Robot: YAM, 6 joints.
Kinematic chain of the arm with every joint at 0, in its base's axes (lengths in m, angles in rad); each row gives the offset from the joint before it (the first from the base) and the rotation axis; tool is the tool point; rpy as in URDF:
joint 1: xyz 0 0 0.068 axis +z
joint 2: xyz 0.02 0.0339 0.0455 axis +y
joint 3: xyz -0.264 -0.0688 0 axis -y
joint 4: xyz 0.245 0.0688 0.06 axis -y
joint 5: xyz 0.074 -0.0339 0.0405 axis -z
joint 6: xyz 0.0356 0 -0.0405 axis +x
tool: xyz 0 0 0 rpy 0 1.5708 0
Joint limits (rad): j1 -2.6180..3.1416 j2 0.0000..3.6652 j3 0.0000..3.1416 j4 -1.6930..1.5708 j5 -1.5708..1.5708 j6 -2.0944..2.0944
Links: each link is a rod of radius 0.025 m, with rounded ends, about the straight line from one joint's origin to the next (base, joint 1, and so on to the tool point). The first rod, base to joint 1, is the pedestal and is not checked.
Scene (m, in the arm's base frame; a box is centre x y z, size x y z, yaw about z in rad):
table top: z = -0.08
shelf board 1: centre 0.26 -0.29 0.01 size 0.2 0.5 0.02 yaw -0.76
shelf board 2: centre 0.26 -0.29 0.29 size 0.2 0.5 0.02 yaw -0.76
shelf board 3: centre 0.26 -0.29 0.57 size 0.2 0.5 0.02 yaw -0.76
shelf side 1: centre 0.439 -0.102 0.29 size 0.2 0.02 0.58 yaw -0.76
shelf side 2: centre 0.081 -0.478 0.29 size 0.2 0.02 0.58 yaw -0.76
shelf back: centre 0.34 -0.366 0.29 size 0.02 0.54 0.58 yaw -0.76
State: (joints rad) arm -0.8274 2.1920 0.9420 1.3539 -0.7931 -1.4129
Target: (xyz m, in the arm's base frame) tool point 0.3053 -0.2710 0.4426
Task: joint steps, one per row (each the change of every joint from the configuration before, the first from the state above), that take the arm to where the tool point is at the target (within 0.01 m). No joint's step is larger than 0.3 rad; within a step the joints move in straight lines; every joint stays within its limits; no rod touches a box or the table.
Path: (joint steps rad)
1: -0.0413 -0.1415 -0.2355 0.0542 -0.1692 0.0000
2: -0.0413 -0.1414 -0.2355 0.0543 -0.1692 0.0000
3: -0.0413 -0.1415 -0.2355 0.0542 -0.1692 0.0000
4: -0.0413 -0.1415 -0.2355 0.0542 -0.1693 0.0000
5: 0.0535 -0.1818 0.2813 0.0000 0.2136 0.0000
6: 0.0536 -0.1819 0.2813 0.0000 0.2135 0.0000
7: 0.0535 -0.1818 0.2813 0.0000 0.2136 0.0000
8: 0.0163 0.2698 0.2585 -0.0924 0.0386 0.0000
9: 0.0163 0.2699 0.2585 -0.0924 0.0386 0.0000
10: 0.0163 0.2698 0.2585 -0.0924 0.0386 0.0000

